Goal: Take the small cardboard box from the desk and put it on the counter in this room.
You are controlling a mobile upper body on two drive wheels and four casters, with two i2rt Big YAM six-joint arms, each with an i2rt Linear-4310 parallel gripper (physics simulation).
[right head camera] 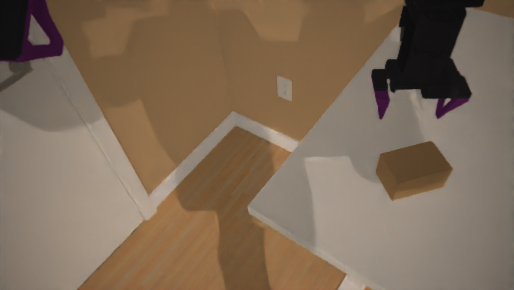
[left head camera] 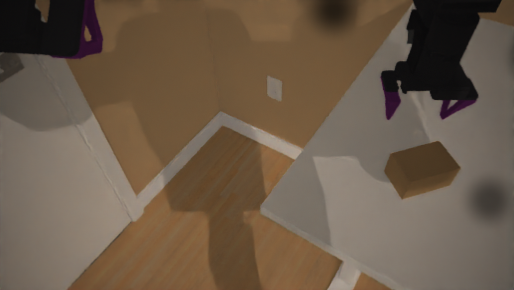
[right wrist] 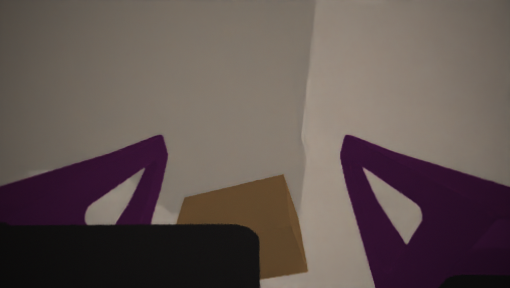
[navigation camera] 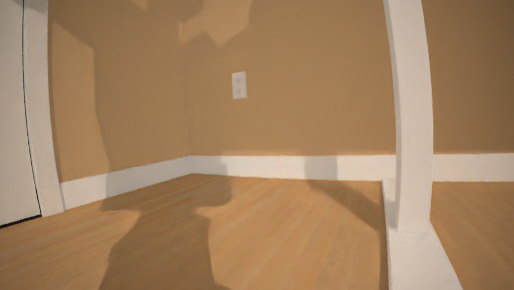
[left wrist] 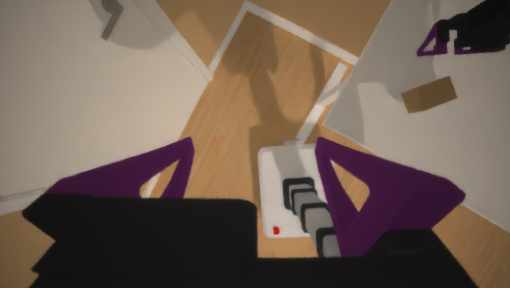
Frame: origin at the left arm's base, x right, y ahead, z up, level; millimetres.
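Seen in the pictures: left gripper, fingertip midpoint: (right head camera: 11, 46) (left head camera: 46, 42) (left wrist: 254, 144); right gripper, fingertip midpoint: (right head camera: 408, 116) (left head camera: 414, 117) (right wrist: 253, 145) (left wrist: 436, 52).
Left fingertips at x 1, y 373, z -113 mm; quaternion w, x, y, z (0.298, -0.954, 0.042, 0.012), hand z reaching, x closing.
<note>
A point is followed by its place in that frame.
The small brown cardboard box (left head camera: 422, 170) @[x 437, y 442, z -410 mm] (right head camera: 414, 169) @[x 441, y 445, z -410 mm] (left wrist: 430, 95) @[x 429, y 457, z -410 mm] (right wrist: 240, 205) @[x 446, y 493, z -437 mm] lies on the white desk (left head camera: 370, 230) @[x 351, y 365, z -460 mm] (right head camera: 350, 225) @[x 342, y 376, z -460 mm] (left wrist: 390, 135) @[x 359, y 364, z -460 mm] (right wrist: 410, 75) @[x 556, y 584, z -460 mm]. My right gripper (left head camera: 415, 118) @[x 458, y 564, z -416 mm] (right head camera: 410, 118) @[x 458, y 564, z -416 mm] (left wrist: 436, 52) @[x 458, y 564, z -416 mm] (right wrist: 253, 145) @[x 458, y 564, z -416 mm] is open and empty. It hangs above the desk, apart from the box and beyond it in the head views. In the right wrist view the box is low in the picture, partly hidden by the gripper body. My left gripper (left wrist: 254, 144) @[x 1, y 373, z -113 mm] is open and empty, high above the robot's base and floor. No counter can be made out.
A white door (left head camera: 45, 165) @[x -490, y 780, z -827 mm] (right head camera: 45, 175) @[x -516, y 741, z -830 mm] (navigation camera: 10, 100) @[x -433, y 869, z -1058 mm] stands at the left, with a handle (left wrist: 112, 20) @[x -433, y 784, z -479 mm]. A tan wall (left head camera: 175, 65) @[x -172, y 1311, z -868 mm] (navigation camera: 310, 90) @[x 494, y 1150, z -1073 mm] with an outlet (left head camera: 274, 88) @[x 231, y 1316, z -1007 mm] (right head camera: 284, 88) @[x 230, y 1316, z -1008 mm] (navigation camera: 239, 85) @[x 232, y 1313, z -1011 mm] runs behind. A white desk leg (navigation camera: 414, 115) @[x 483, y 619, z -1191 mm] stands at the right in the navigation view.
</note>
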